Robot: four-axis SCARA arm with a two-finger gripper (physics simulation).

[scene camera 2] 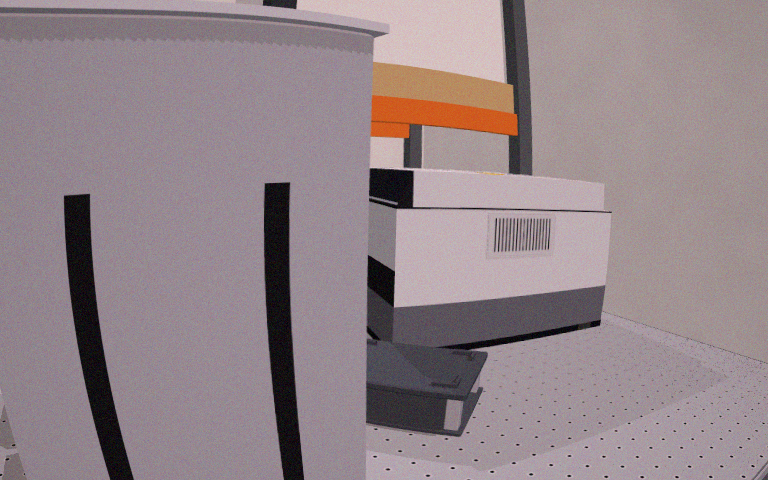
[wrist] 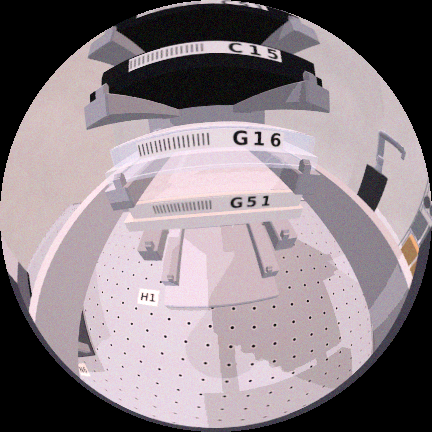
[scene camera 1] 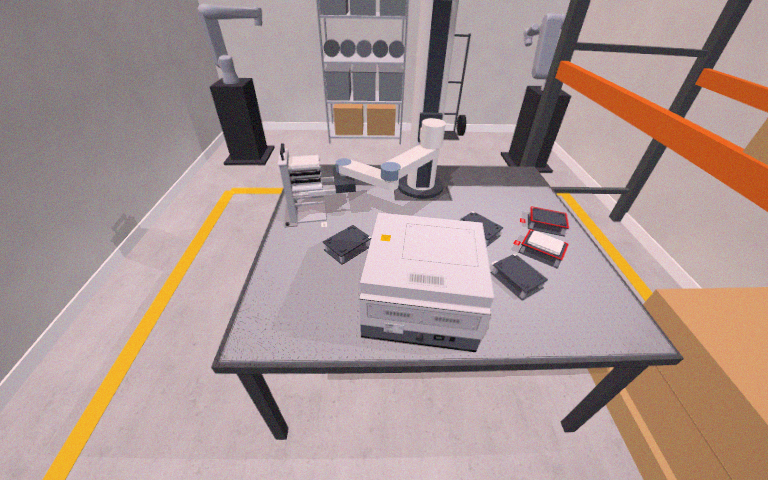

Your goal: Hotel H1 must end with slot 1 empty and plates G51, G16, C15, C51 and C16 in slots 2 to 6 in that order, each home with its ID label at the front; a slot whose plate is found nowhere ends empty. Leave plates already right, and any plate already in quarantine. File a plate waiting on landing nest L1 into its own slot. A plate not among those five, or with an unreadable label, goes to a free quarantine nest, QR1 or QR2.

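Seen in the pictures: gripper, fingertip midpoint: [wrist: 208,157] [scene camera 1: 308,187]; arm's base at its link origin: [scene camera 1: 420,186].
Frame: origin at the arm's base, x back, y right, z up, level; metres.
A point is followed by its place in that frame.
Observation:
My gripper [scene camera 1: 327,183] [wrist: 208,157] @[x -0.275, y 0.551, z 0.158 m] is shut on plate G51 [wrist: 185,206] @[x -0.276, y 0.493, z 0.154 m], a pale plate with its ID label facing the wrist camera. G51 is inside hotel H1 [scene camera 1: 288,198] @[x -0.357, y 0.627, z 0.151 m], below G16 and above the slot 2 ledges; whether it touches them I cannot tell. The lowest ledges, slot 1, bear no plate. Clear plate G16 [wrist: 220,139] sits in slot 3, label at the front. Black plate C15 [wrist: 207,62] sits in slot 4, label at the front. A further label above it is cut off at the wrist view's top edge. C16 cannot be read there.
A big white instrument [scene camera 1: 424,254] @[x -0.822, y 0.102, z 0.254 m] [scene camera 2: 498,254] @[x -0.728, y 0.262, z 0.147 m] stands mid-table. Dark nests [scene camera 1: 347,243] @[x -0.552, y 0.364, z 0.063 m] [scene camera 1: 519,275] @[x -0.733, y -0.285, z 0.063 m] [scene camera 1: 481,227] stand around it. At right are two red-rimmed nests, the back one [scene camera 1: 548,217] @[x -0.370, y -0.551, z 0.063 m] without a visible plate, the front one bearing a white plate [scene camera 1: 545,242] @[x -0.562, y -0.451, z 0.077 m]. A grey panel [scene camera 2: 186,169] @[x -0.293, y 0.649, z 0.261 m] blocks scene camera 2.

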